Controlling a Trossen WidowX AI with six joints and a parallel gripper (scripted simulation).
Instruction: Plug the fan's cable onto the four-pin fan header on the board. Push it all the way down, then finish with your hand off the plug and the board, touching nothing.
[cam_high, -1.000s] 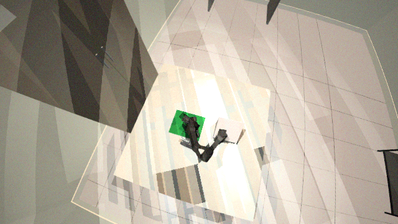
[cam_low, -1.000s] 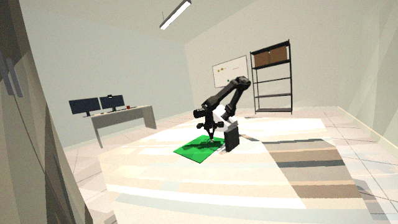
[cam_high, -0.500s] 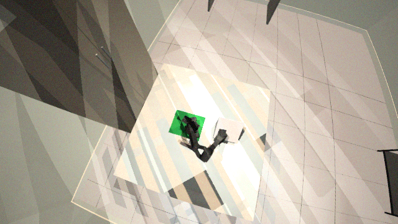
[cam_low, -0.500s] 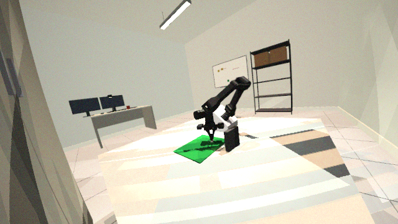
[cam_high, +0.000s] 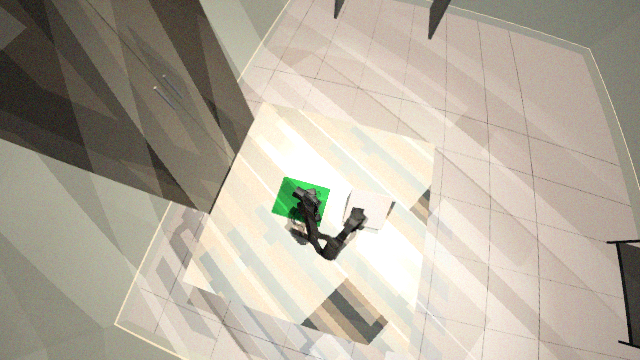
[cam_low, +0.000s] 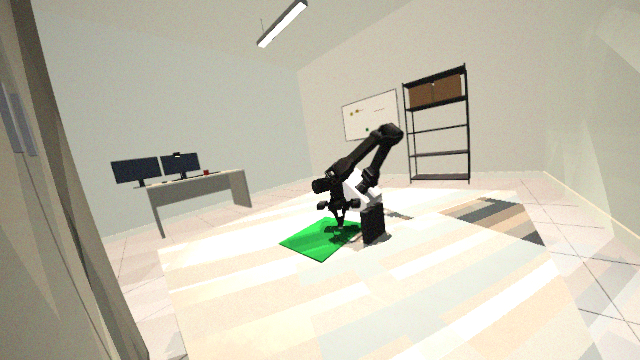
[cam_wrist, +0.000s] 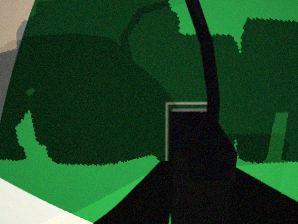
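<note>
The fan plug lies 1 cm ahead of my gripper tip and 1 cm above it. From my gripper tip the other things lie so: fan 3 cm ahead, 16 cm to the left, 4 cm above; four-pin fan header 1 cm ahead, 2 cm below; green board 8 cm ahead, 4 cm to the right, 4 cm below.
</note>
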